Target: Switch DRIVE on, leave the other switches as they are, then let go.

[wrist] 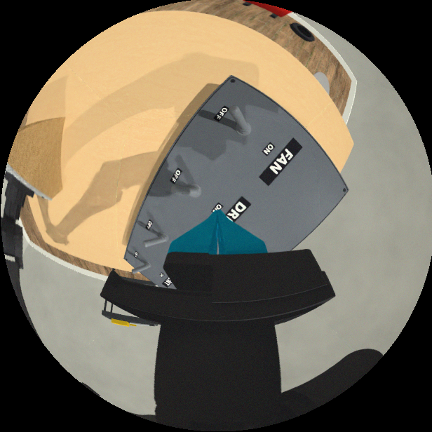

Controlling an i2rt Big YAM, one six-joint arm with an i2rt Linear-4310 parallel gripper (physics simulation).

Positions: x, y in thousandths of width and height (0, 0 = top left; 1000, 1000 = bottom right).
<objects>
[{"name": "my gripper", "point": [503, 497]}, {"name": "grey switch panel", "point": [635, 416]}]
</objects>
